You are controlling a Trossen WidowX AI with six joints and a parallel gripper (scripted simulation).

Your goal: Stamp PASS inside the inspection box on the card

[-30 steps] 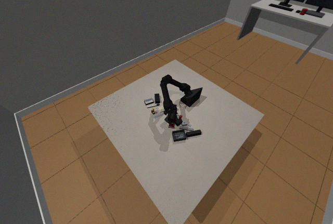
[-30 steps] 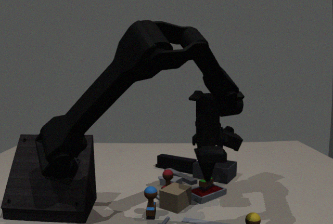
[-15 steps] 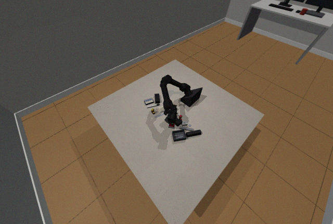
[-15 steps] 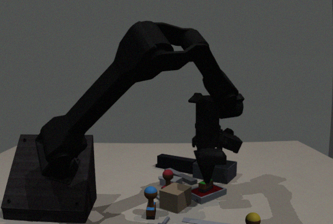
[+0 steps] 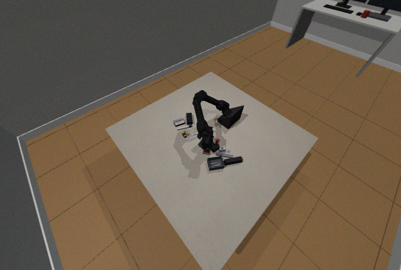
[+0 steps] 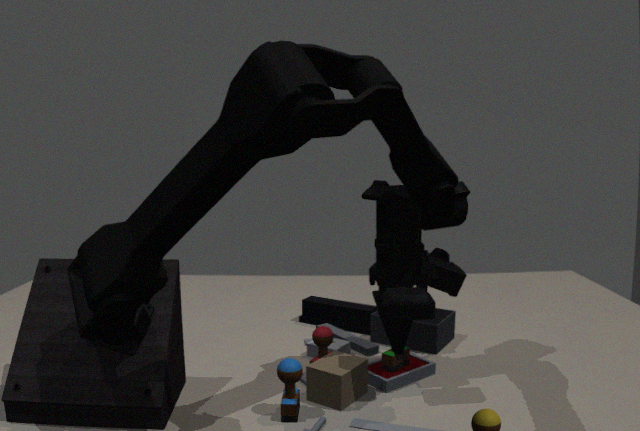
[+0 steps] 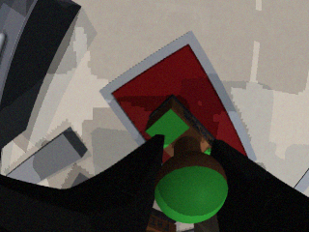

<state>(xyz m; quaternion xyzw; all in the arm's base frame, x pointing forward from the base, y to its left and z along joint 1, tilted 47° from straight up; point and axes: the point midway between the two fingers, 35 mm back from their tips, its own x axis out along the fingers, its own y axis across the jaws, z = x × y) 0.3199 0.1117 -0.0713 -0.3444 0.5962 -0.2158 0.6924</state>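
My gripper tip is right at the green-knobbed stamp. Also, from my gripper tip: tan block 70 mm to the right, 70 mm behind, 10 mm below; then dark tray 140 mm to the left, 30 mm ahead, 20 mm below; then red ink pad 30 mm below.
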